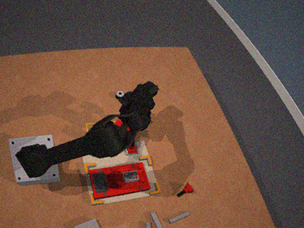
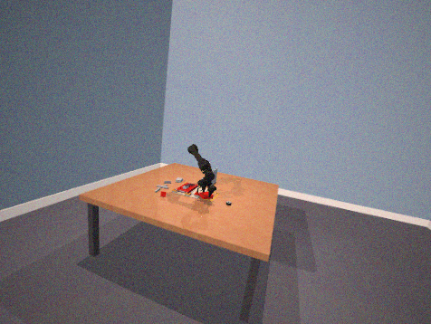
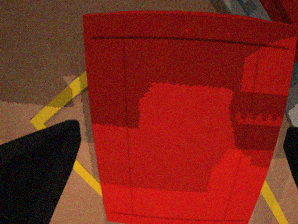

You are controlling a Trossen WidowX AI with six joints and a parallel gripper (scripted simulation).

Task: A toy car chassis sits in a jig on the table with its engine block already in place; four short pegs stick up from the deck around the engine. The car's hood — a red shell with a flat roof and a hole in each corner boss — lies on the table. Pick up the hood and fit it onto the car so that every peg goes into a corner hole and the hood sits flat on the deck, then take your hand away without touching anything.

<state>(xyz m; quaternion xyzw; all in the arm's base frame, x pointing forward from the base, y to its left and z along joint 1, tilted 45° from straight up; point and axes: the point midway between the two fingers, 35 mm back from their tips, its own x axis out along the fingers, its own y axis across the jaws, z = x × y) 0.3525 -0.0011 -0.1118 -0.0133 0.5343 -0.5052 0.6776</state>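
Now: the grey engine block 19 cm to the right of my gripper tip and 4 cm behind it. Also, from my gripper tip: red hood right at my gripper tip.
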